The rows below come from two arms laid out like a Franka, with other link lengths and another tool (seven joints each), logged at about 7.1 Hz.
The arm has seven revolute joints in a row. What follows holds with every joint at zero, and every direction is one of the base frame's. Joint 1 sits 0.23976 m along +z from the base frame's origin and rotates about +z. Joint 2 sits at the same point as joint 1 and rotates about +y. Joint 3 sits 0.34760 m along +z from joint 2 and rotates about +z. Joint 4 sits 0.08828 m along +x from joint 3 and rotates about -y. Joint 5 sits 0.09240 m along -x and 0.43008 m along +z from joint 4 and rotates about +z. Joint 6 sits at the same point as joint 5 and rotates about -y. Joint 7 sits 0.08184 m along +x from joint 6 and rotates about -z. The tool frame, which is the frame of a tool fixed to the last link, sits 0.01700 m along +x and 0.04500 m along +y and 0.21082 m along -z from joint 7; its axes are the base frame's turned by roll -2.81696, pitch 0.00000 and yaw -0.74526 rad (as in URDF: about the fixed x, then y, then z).
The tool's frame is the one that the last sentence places.
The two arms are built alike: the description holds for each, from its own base.
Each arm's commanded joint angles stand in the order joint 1, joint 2, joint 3, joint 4, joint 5, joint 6, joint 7.
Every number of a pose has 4 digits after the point.
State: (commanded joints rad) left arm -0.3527 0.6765 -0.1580 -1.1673 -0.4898 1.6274 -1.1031; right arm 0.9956 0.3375 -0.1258 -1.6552 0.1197 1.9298 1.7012
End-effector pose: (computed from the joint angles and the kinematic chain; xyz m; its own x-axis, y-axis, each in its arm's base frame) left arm 0.6183 -0.3951 0.2306 0.9101 -0.1355 -0.3916 -0.0838 -0.9857 0.1464; right arm 0.4760 0.5649 0.2290 -0.0454 -0.9990 0.0034 -0.9719 0.0433 -0.2314
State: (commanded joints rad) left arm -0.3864 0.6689 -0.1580 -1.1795 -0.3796 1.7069 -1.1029; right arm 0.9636 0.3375 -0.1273 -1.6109 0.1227 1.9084 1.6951
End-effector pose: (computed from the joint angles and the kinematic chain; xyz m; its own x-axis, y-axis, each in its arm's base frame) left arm 0.6271 -0.4016 0.2230 0.9459 -0.1345 -0.2952 -0.1205 -0.9906 0.0651; right arm 0.4989 0.5566 0.2508 -0.0704 -0.9974 -0.0174 -0.9674 0.0725 -0.2425
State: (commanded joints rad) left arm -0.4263 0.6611 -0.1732 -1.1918 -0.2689 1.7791 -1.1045; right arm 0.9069 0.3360 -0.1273 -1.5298 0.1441 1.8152 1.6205
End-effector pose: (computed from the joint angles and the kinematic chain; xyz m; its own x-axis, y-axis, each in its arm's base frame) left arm 0.6275 -0.4203 0.2203 0.9650 -0.1705 -0.1992 -0.1754 -0.9845 -0.0072; right arm 0.5248 0.5373 0.2859 -0.0492 -0.9983 -0.0322 -0.9740 0.0551 -0.2197
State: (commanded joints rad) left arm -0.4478 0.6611 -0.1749 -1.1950 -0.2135 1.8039 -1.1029; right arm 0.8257 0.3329 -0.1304 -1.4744 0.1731 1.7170 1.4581
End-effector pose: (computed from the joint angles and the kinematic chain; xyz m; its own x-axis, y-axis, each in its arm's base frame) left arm 0.6277 -0.4275 0.2179 0.9679 -0.1950 -0.1587 -0.2049 -0.9776 -0.0487; right arm 0.5537 0.5001 0.3087 0.0316 -0.9983 -0.0489 -0.9839 -0.0224 -0.1772
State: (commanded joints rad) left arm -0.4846 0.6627 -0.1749 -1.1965 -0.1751 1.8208 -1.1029; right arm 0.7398 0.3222 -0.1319 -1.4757 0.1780 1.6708 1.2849
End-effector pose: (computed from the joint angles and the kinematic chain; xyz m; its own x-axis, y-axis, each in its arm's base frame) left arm 0.6186 -0.4458 0.2157 0.9636 -0.2328 -0.1317 -0.2443 -0.9665 -0.0783; right arm 0.5816 0.4525 0.3121 0.1179 -0.9911 -0.0625 -0.9825 -0.1073 -0.1524
